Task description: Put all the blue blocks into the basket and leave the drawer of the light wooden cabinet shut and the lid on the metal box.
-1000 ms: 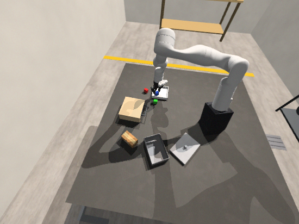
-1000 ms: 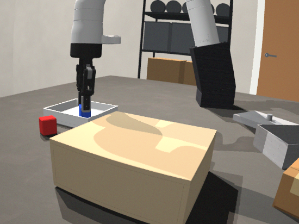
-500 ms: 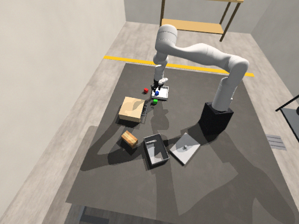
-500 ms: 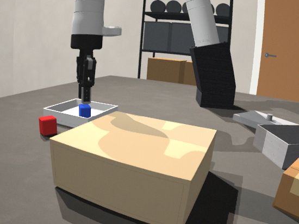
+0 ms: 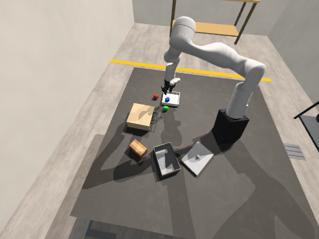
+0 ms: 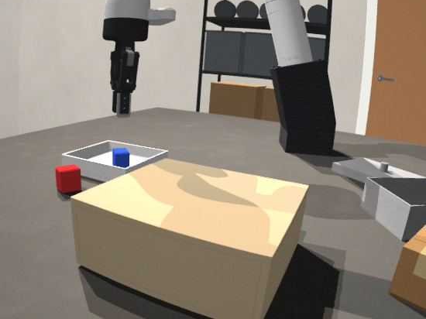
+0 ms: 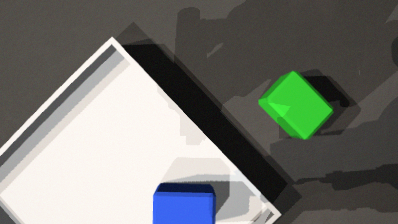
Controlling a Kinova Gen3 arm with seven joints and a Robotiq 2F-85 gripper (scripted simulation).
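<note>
The lid is 34 cm behind my hand, 41 cm to the left of it and 11 cm below it. Also, from my hand: red block 11 cm ahead, 1 cm to the right, 10 cm below; drawer 11 cm ahead, 25 cm to the left, 9 cm below; basket 3 cm behind, 4 cm to the right, 11 cm below.
</note>
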